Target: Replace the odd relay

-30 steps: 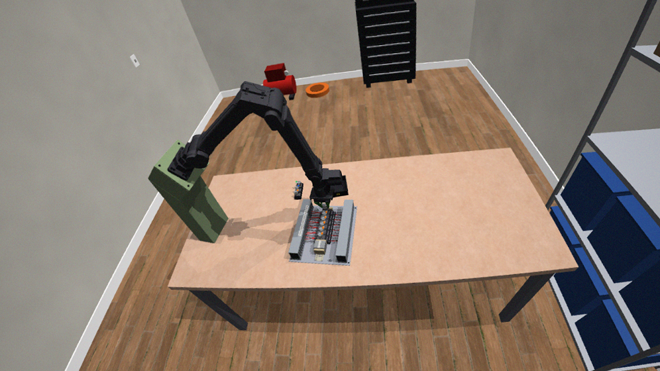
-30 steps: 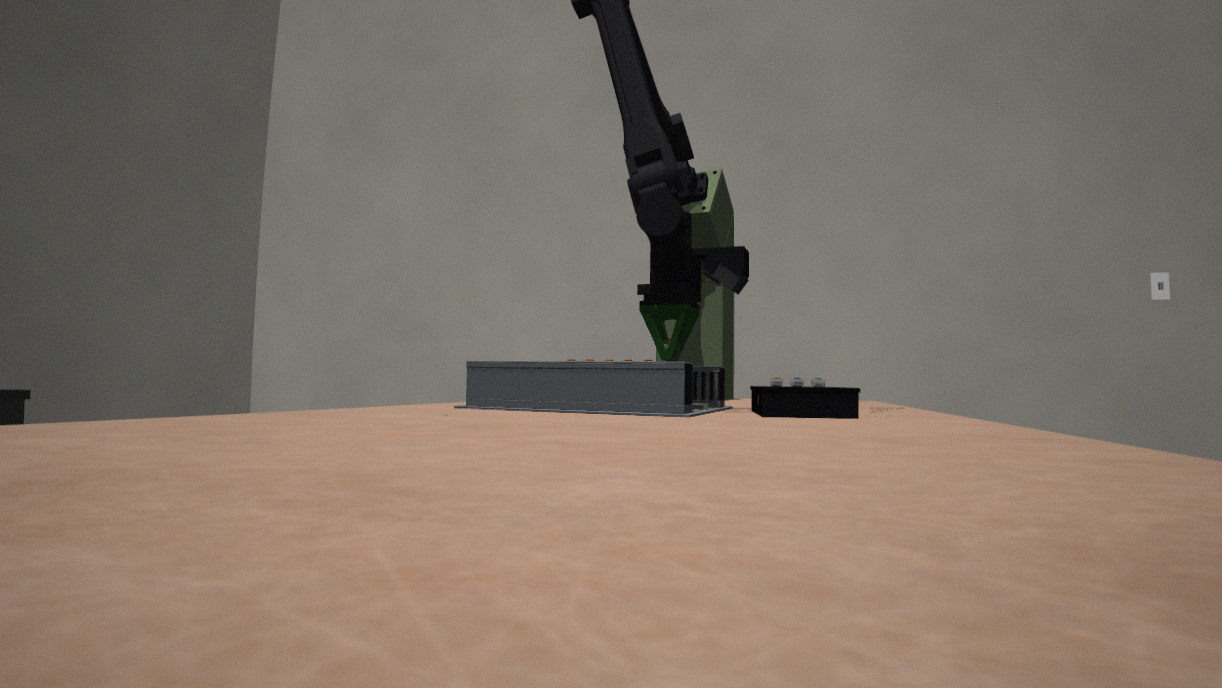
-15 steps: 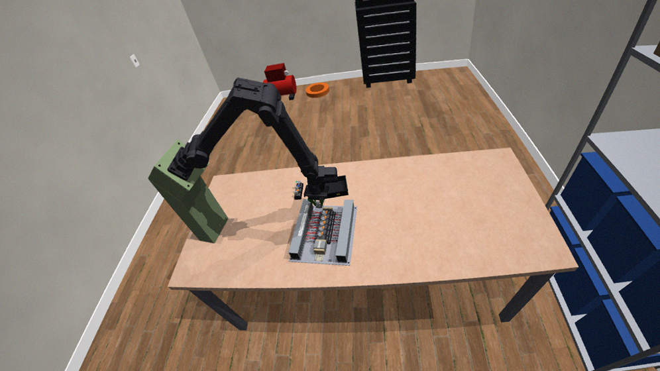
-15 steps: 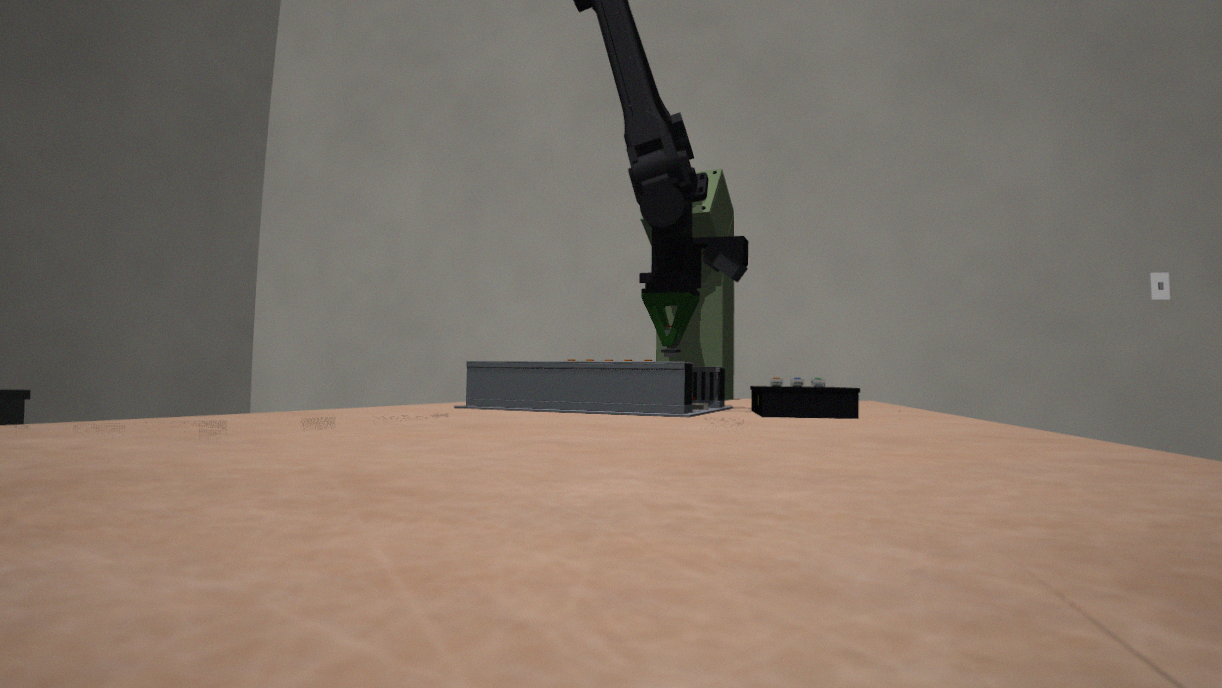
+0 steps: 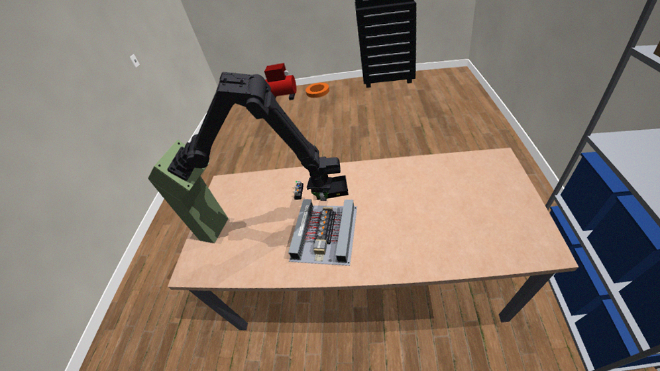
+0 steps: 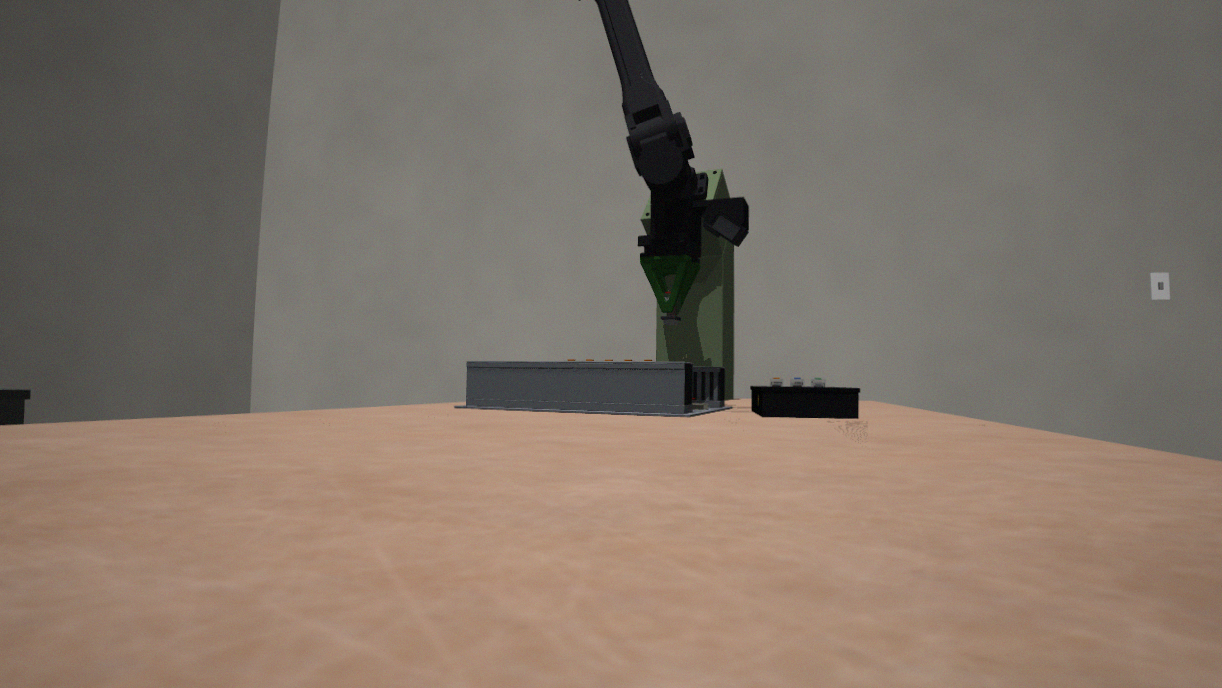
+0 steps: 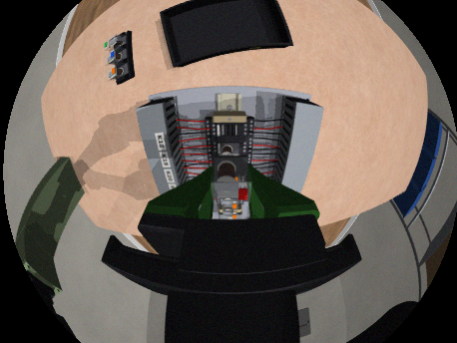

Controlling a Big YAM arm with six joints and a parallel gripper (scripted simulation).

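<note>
Now: the black tray 10 mm ahead of my hand, 170 mm to the left of it and 120 mm below it.
</note>
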